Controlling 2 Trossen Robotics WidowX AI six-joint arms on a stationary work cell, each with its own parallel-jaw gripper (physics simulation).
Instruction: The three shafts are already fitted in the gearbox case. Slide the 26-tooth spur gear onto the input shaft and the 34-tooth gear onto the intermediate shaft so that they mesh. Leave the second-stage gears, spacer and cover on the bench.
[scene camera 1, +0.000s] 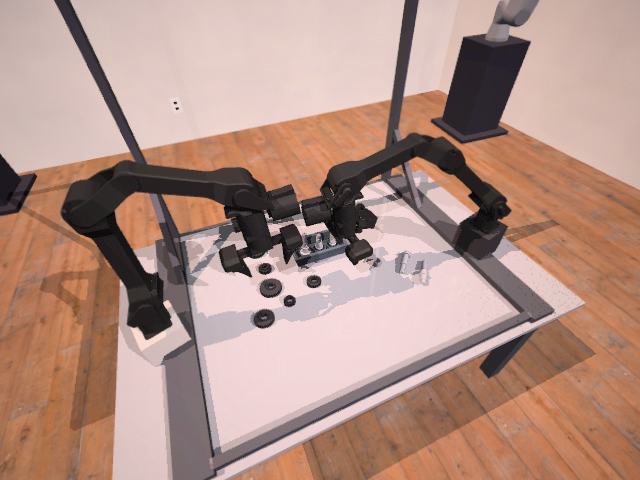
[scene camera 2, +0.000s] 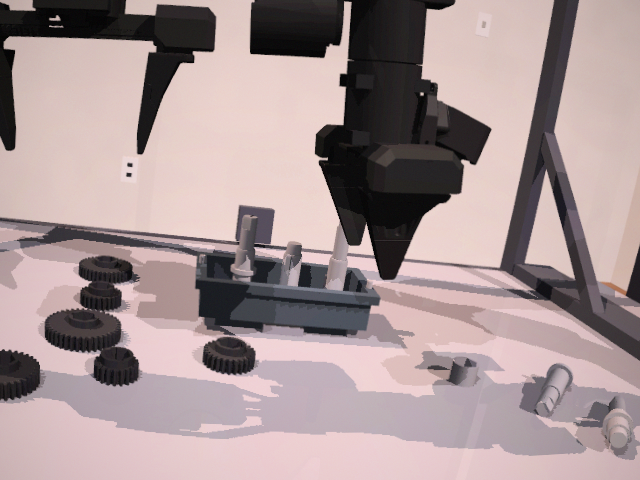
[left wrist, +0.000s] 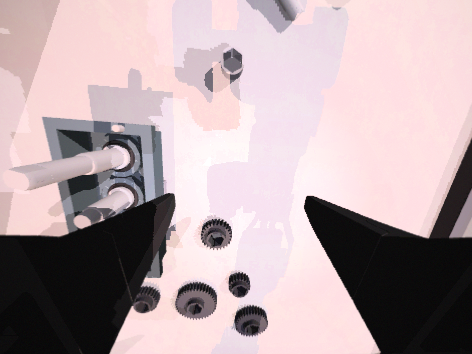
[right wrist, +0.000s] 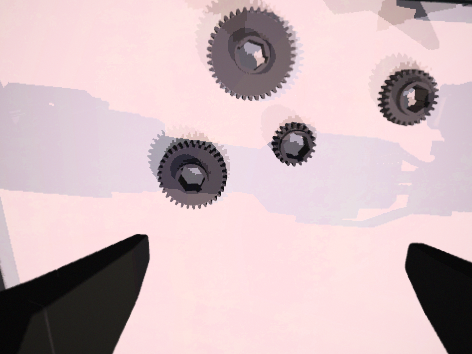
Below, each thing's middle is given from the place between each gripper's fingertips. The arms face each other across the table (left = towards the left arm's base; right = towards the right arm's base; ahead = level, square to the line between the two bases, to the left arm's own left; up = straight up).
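With the grey gearbox case (scene camera 2: 234, 303) as my reference, my left hand is 80 mm above it, 130 mm past it and 50 mm to the left of it. The small spacer ring (scene camera 2: 463, 372) is 100 mm below my left hand, and also 20 mm behind it and 110 mm to the left of it.
From my right hand, the grey gearbox case is 14 cm below, 16 cm behind and 18 cm to the left. As for the small spacer ring, it sits 16 cm below my right hand, 5 cm behind it and 34 cm to the left of it.
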